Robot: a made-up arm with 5 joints.
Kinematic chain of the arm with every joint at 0, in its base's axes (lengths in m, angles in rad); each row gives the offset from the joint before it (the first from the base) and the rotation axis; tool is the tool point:
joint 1: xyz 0 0 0.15 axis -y
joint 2: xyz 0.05 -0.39 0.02 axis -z
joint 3: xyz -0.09 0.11 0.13 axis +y
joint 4: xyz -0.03 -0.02 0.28 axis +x
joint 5: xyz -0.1 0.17 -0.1 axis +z
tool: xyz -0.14 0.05 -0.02
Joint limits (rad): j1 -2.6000..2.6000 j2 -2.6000..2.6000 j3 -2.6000..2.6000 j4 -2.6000..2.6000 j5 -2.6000..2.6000
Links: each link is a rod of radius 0.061 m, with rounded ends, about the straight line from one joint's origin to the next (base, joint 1, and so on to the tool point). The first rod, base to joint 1, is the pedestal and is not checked.
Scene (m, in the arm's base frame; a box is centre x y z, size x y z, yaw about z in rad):
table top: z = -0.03
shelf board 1: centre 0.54 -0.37 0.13 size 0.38 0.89 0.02 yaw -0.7
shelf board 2: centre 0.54 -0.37 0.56 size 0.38 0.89 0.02 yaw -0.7
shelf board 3: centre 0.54 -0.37 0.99 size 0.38 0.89 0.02 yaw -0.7
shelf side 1: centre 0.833 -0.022 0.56 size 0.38 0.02 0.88 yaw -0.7
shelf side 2: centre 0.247 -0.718 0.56 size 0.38 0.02 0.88 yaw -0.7
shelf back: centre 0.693 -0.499 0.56 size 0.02 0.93 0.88 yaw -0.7
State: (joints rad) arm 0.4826 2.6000 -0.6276 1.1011 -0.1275
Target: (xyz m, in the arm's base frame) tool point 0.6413 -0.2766 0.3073
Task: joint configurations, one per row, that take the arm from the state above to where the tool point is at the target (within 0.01 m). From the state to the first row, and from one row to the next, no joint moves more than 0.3 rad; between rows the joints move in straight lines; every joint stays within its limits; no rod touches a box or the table.
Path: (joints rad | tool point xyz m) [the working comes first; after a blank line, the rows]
Joints at the target: 0.1141 2.4241 -1.0539 0.8453 0.1407
Straight joint move there: touches shelf board 2.

1: 0.6533 2.4301 -0.6407 0.9867 0.0380 | 0.3422 -0.2692 0.7929
2: 0.8241 2.2603 -0.6538 0.8722 0.2035 | 0.2296 -0.1808 0.7784
3: 0.6099 2.0196 -0.8821 0.6715 0.4227 | 0.3606 -0.0769 0.5435
4: 0.3957 1.7790 -1.1105 0.4708 0.6419 | 0.3544 -0.0349 0.3073
5: 0.3018 1.9940 -1.0916 0.5956 0.4749 | 0.4630 -0.0926 0.3215
6: 0.2079 2.2090 -1.0728 0.7205 0.3078 | 0.5612 -0.1746 0.3207
7: 0.1141 2.4241 -1.0539 0.8453 0.1407 | 0.6413 -0.2766 0.3073

